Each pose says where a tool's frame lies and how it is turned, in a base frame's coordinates. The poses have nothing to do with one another.
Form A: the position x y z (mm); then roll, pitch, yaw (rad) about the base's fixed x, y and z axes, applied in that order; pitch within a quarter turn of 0, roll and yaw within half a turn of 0.
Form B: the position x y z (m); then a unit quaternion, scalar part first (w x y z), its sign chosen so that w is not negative. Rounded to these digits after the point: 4 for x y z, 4 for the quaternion.
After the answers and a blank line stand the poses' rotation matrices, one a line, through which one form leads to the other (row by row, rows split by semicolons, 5 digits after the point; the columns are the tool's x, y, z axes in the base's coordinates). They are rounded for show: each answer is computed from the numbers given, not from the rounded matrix.
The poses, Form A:
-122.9, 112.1, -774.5, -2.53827, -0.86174, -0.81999
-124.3, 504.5, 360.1, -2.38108, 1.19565, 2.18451
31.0, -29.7, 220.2, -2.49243, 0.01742, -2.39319
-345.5, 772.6, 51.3, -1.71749, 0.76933, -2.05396
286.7, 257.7, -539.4, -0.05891, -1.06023, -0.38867
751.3, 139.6, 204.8, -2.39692, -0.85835, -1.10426
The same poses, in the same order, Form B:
-0.1229, 0.1121, -0.7745, 0.0886, -0.8451, 0.2320, -0.4734
-0.1243, 0.5045, 0.3601, 0.3227, 0.5389, 0.5851, -0.5130
0.0310, -0.0297, 0.2202, 0.1243, -0.3438, 0.8832, -0.2938
-0.3455, 0.7726, 0.0513, 0.5565, -0.1533, 0.7273, -0.3713
0.2867, 0.2577, -0.5394, 0.8433, -0.1225, -0.4910, -0.1811
0.7513, 0.1396, 0.2048, 0.0783, -0.8005, 0.3154, -0.5035

0.44421 -0.30827 0.84122; -0.47606 -0.87663 -0.06987; 0.75898 -0.36943 -0.53617
-0.21102 0.96164 -0.17529; 0.29954 -0.10708 -0.94805; -0.93045 -0.25256 -0.26546
-0.73267 -0.53434 0.42152; -0.68037 0.59089 -0.43354; -0.01742 -0.60443 -0.79647
-0.33375 0.19028 0.92326; -0.63614 0.67731 -0.36955; -0.69565 -0.71066 -0.10500
0.45222 0.42584 -0.78368; -0.18519 0.90434 0.38454; 0.87247 -0.02877 0.48782
0.29403 -0.42604 0.85559; -0.58383 -0.78881 -0.19215; 0.75677 -0.44302 -0.48066

